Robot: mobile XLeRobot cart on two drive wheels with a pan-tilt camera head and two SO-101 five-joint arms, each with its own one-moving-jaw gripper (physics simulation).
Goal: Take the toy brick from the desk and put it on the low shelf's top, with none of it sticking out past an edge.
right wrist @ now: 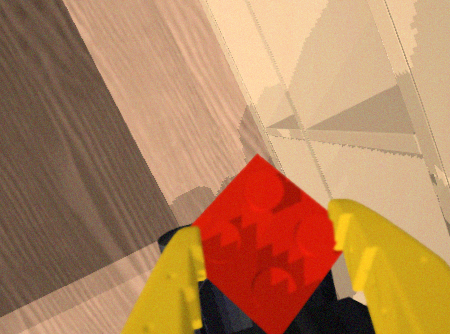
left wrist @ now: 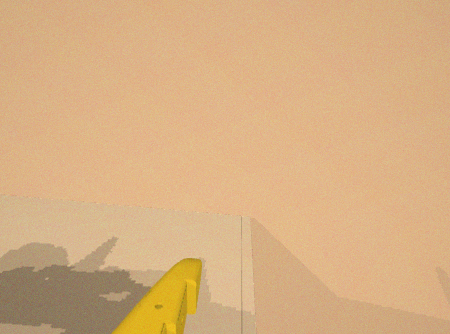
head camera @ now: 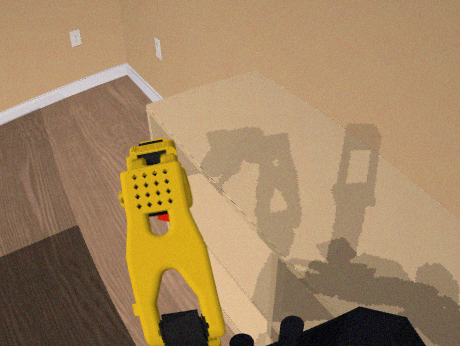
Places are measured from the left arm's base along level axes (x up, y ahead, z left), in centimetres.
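Where they show: left end effector, tool point: (left wrist: 199, 279); right end effector, tool point: (right wrist: 201, 245).
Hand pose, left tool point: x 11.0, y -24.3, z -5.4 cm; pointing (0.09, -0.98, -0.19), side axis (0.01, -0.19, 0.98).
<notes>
After its pixels a point has its place.
The red toy brick (right wrist: 270, 245) @[y -5.1, x -2.8, z -64.1 cm] (head camera: 163, 218) @[y -3.5, x -3.9, z -63.0 cm] is held cornerwise between the jaws of my right gripper (right wrist: 265, 219), which is shut on it; in the head camera a small red part shows through the slot in the yellow arm. The brick is in front of the shelf's open side, not over its top. The low shelf (head camera: 225, 110) @[y -28.5, x -16.5, z -108.1 cm] (left wrist: 215, 227) @[y -62.6, x -16.5, z -14.6 cm] (right wrist: 350, 185) @[y -26.7, x -43.1, z -51.3 cm] is beige, with its top running from centre to lower right in the head camera and arm shadows on it. My left gripper (left wrist: 192, 265) shows one notched jaw above the shelf top; it is open. The desk does not show.
A beige wall (head camera: 350, 45) @[y -54.3, x 5.9, z -90.8 cm] (left wrist: 225, 100) @[y -68.9, x 7.4, z -15.8 cm] stands behind the shelf. Wooden floor (head camera: 90, 165) @[y 16.9, x -77.5, z -187.4 cm] (right wrist: 150, 65) @[y 1.9, x -77.5, z -84.4 cm] with a dark area (head camera: 45, 285) @[y 44.9, x -77.5, z -118.5 cm] (right wrist: 65, 165) @[y 29.8, x -77.5, z -65.7 cm] lies beside it. Black cart parts (head camera: 360, 330) (right wrist: 225, 310) are near the shelf's near end.
</notes>
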